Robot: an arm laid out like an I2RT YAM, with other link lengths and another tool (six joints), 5 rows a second.
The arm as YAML. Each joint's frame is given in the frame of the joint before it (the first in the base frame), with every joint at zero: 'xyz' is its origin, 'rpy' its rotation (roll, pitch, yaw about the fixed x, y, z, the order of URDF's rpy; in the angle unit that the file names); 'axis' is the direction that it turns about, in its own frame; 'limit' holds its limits. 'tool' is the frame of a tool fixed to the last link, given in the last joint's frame.
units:
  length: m
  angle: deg
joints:
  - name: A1
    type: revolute
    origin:
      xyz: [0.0, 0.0, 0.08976]
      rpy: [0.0, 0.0, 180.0]
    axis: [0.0, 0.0, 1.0]
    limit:
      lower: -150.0
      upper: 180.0
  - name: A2
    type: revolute
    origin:
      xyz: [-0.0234, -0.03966, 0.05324]
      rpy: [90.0, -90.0, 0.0]
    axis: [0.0, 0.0, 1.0]
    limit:
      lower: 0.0
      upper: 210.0
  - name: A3
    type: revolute
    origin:
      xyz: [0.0, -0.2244, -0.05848]
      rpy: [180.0, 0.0, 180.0]
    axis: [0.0, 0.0, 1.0]
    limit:
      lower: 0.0
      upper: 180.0
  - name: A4
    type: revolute
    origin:
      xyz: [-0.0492, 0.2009, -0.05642]
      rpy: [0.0, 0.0, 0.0]
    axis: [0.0, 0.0, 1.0]
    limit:
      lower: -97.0
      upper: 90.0
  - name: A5
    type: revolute
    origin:
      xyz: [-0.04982, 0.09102, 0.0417]
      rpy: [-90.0, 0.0, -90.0]
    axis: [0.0, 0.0, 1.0]
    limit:
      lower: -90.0
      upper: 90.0
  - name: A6
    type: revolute
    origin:
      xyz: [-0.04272, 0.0, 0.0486]
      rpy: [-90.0, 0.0, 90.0]
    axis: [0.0, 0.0, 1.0]
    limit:
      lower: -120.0
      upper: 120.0
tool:
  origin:
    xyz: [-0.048, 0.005, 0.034]
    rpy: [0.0, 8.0, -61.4]
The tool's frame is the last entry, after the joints.
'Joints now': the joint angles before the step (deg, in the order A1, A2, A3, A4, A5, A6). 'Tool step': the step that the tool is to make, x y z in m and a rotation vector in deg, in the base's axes. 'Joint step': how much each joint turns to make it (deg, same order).
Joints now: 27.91 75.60 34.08 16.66 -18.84 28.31
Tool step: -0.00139 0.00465 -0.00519 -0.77 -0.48 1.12
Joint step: 1.03 1.07 -0.89 1.73 0.30 -0.91
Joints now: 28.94 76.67 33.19 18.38 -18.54 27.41
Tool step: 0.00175 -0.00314 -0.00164 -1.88 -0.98 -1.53
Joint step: 0.06 0.56 -0.14 0.26 2.34 -1.29
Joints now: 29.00 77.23 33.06 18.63 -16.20 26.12
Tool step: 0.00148 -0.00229 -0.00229 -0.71 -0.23 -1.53
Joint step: -0.04 0.71 -0.19 0.76 1.66 -0.02
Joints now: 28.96 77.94 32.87 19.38 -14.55 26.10
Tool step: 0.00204 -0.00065 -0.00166 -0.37 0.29 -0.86
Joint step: -0.08 0.87 0.43 0.05 0.78 0.18
